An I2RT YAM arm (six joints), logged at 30 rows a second.
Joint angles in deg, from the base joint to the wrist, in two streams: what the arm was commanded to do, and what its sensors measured. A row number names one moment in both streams.
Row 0, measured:
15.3, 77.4, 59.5, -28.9, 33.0, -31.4
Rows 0 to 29, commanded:
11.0, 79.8, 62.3, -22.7, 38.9, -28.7
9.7, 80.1, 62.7, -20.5, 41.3, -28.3
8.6, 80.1, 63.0, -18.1, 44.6, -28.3
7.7, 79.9, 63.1, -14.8, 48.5, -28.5
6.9, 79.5, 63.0, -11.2, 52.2, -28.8
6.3, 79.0, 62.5, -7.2, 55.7, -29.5
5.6, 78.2, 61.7, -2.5, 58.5, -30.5
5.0, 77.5, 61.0, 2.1, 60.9, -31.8
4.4, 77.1, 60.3, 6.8, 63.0, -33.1
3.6, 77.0, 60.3, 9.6, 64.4, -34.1
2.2, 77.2, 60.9, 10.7, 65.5, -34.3
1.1, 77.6, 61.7, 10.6, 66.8, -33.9
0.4, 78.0, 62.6, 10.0, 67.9, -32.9
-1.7, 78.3, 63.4, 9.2, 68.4, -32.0
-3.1, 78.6, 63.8, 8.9, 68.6, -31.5
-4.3, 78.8, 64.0, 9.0, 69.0, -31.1
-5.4, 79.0, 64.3, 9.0, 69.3, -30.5
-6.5, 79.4, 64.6, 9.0, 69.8, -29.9
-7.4, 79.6, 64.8, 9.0, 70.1, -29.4
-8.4, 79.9, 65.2, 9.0, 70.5, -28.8
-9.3, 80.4, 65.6, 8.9, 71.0, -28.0
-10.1, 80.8, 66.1, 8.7, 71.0, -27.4
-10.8, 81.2, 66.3, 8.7, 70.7, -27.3
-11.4, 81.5, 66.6, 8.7, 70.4, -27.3
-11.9, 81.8, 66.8, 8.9, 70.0, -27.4
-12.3, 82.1, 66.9, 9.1, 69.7, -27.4
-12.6, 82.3, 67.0, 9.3, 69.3, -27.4
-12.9, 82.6, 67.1, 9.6, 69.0, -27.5
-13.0, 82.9, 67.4, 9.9, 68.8, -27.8
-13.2, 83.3, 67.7, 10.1, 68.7, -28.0
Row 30, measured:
-12.4, 82.2, 64.8, 6.5, 68.5, -28.8
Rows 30 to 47, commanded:
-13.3, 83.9, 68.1, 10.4, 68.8, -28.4
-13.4, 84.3, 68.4, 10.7, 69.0, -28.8
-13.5, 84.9, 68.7, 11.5, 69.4, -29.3
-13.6, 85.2, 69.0, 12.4, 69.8, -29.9
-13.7, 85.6, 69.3, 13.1, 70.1, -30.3
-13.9, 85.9, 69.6, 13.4, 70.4, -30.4
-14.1, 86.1, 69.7, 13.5, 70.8, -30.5
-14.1, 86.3, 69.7, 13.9, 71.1, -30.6
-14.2, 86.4, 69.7, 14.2, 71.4, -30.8
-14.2, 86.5, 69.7, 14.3, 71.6, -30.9
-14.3, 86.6, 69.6, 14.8, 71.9, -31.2
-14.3, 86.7, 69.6, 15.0, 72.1, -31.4
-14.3, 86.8, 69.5, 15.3, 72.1, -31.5
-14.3, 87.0, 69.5, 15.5, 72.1, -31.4
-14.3, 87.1, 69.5, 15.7, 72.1, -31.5
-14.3, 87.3, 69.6, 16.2, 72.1, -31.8
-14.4, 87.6, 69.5, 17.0, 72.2, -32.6
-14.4, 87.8, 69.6, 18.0, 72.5, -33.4
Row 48, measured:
-14.1, 86.9, 67.4, 12.4, 70.6, -31.7
